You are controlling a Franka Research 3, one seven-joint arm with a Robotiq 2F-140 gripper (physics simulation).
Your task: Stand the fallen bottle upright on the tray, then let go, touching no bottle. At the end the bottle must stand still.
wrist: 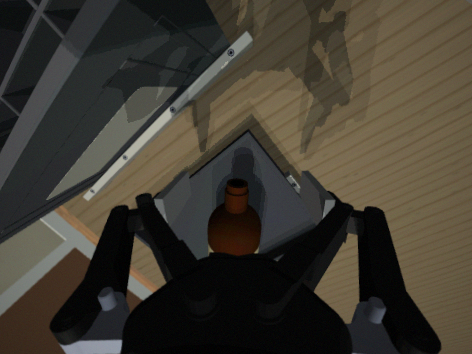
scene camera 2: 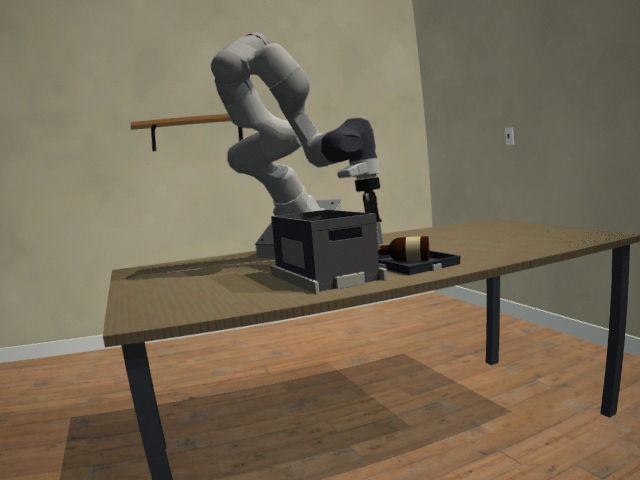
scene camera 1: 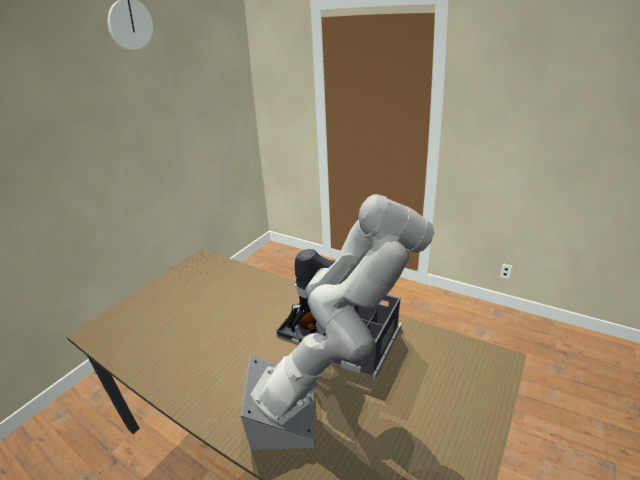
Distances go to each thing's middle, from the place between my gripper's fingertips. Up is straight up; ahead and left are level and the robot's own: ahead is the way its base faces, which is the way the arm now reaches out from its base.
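I find the brown bottle (scene camera 2: 402, 249) 60 mm to the left of my hand and 80 mm ahead of it, and the bottle is also 10 mm below my hand.
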